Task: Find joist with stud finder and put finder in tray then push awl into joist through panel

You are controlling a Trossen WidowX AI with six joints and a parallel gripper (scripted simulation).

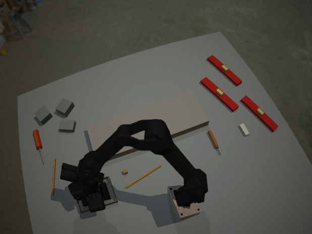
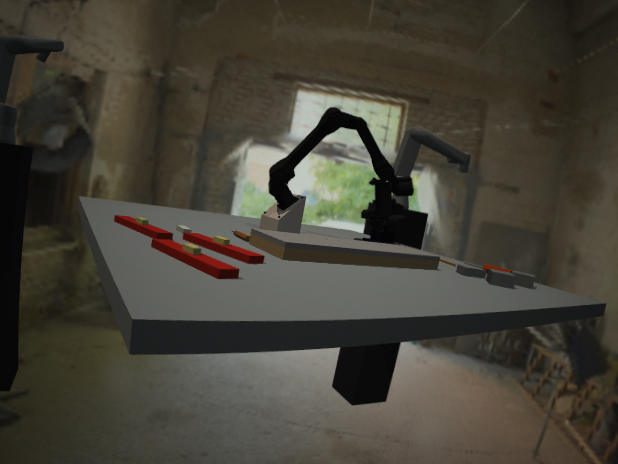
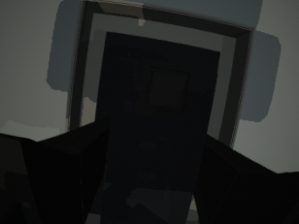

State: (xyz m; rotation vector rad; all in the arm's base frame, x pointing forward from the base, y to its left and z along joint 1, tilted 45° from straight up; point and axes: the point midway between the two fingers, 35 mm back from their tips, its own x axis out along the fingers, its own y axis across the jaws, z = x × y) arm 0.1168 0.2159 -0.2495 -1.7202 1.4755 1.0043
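My gripper tip is 10 mm to the left of the grey tray and 20 mm above it. From my gripper tip the other things lie so: square light: 20 mm to the left, 30 mm above; then stud finder: 10 mm to the left, 20 mm above; then small cube: 80 mm ahead, 150 mm to the right, 20 mm below.
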